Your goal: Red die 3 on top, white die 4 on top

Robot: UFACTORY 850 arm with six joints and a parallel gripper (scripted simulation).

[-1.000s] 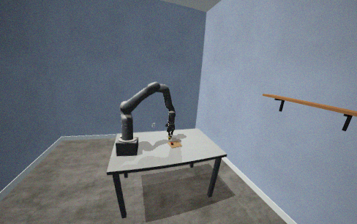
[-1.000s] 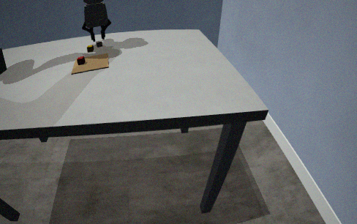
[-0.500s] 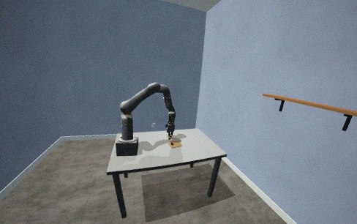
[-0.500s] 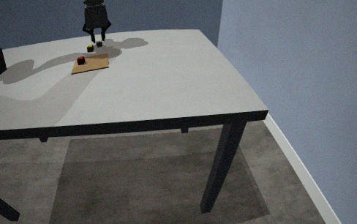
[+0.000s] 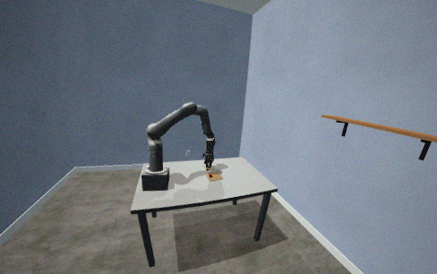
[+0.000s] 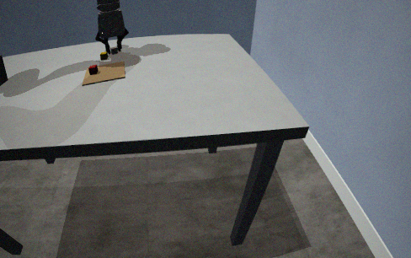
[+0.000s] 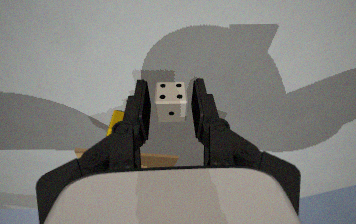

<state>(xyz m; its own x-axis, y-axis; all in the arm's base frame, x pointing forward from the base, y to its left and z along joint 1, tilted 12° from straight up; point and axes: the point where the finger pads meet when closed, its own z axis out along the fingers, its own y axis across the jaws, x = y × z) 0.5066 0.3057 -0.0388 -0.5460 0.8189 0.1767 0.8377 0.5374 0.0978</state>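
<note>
The white die lies 1 cm below my hand. The rest, counted from my hand: tan mat: 20 cm to the right, 4 cm ahead, 2 cm below; red die: 20 cm to the right, 1 cm below; yellow die: 6 cm to the right, 2 cm behind, 1 cm below.
</note>
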